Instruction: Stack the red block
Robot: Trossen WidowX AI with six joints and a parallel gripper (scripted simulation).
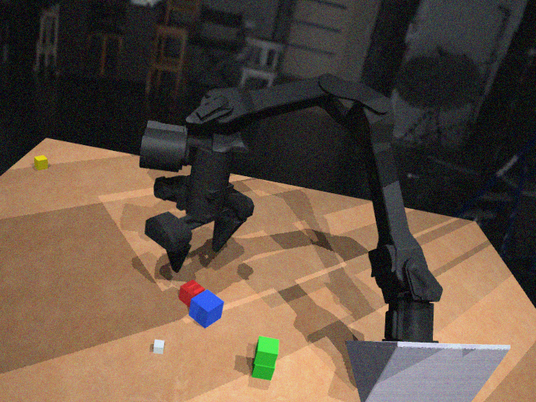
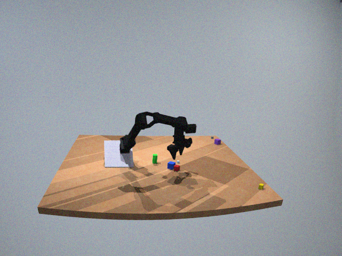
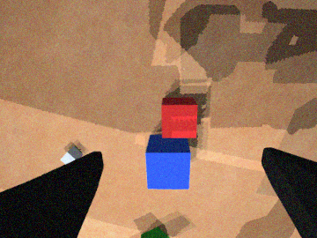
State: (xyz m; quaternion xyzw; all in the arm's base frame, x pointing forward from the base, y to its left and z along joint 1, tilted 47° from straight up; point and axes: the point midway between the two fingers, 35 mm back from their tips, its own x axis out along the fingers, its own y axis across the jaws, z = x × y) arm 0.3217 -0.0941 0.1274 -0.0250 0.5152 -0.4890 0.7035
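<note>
Right now my gripper tip is 70 mm above the red block. The rest, counted from my gripper tip: blue block (70 mm below, 40 mm to the left, 30 mm behind); yellow cube (410 mm ahead, 390 mm to the right, 80 mm below); small white cube (120 mm to the left, 80 mm below, 40 mm ahead).
</note>
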